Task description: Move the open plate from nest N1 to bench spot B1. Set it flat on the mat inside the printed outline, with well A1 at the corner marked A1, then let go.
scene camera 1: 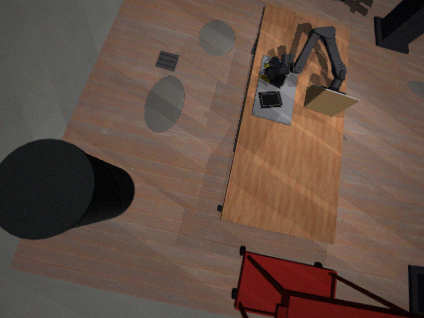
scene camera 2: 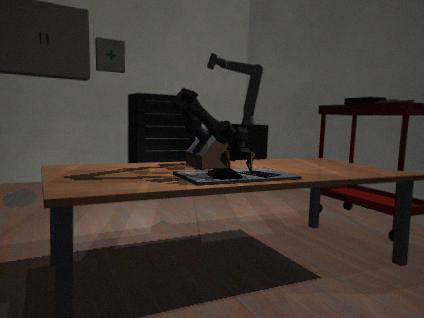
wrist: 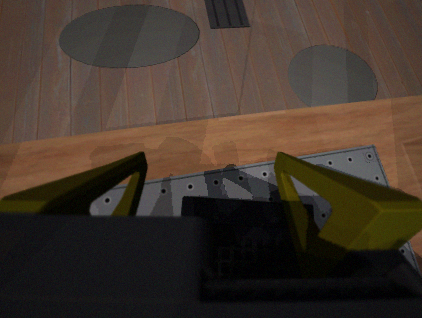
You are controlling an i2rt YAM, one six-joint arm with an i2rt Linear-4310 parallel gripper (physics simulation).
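Pixels of known places: gripper, fingertip midpoint: (scene camera 1: 261,71) (scene camera 2: 240,169) (wrist: 210,159); arm's base at its link origin: (scene camera 1: 332,90) (scene camera 2: 206,138).
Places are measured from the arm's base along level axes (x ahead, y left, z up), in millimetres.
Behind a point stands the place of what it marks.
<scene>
My gripper (scene camera 1: 266,71) @(x 495, y -102, z -96 mm) (scene camera 2: 239,169) @(x 495, y -102, z -96 mm) (wrist: 210,159) @(x 495, y -102, z -96 mm) has yellow fingers spread wide, open and empty. It hangs a little above a dark, raised block on the grey board (scene camera 1: 272,118) @(x 360, y 227, z -142 mm) (scene camera 2: 291,177) @(x 512, y 169, z -144 mm) (wrist: 358,168) @(x 459, y -264, z -142 mm). A dark plate (wrist: 237,255) @(x 418, y -109, z -127 mm) with a faint grid of wells seems to sit there, low between and below the fingers in the wrist view; plate and nest N1 are too dark to tell apart. A flat black mat (scene camera 1: 270,99) @(x 390, y 80, z -141 mm) (scene camera 2: 264,174) @(x 418, y 88, z -140 mm) with a pale printed outline lies beside it on the board, with no plate seen on it. The A1 mark is not readable.
The board lies on a wooden table (scene camera 1: 287,185) @(x 204, y 690, z -155 mm) (scene camera 2: 55,177) @(x 100, y -773, z -155 mm), near its long edge. A slanted tan panel (scene camera 1: 327,101) @(x 32, y 88, z -7 mm) (scene camera 2: 210,156) @(x 108, y -31, z -86 mm) stands by the arm's base. A red cart (scene camera 1: 305,270) (scene camera 2: 380,109) stands on the floor beyond one table end.
</scene>
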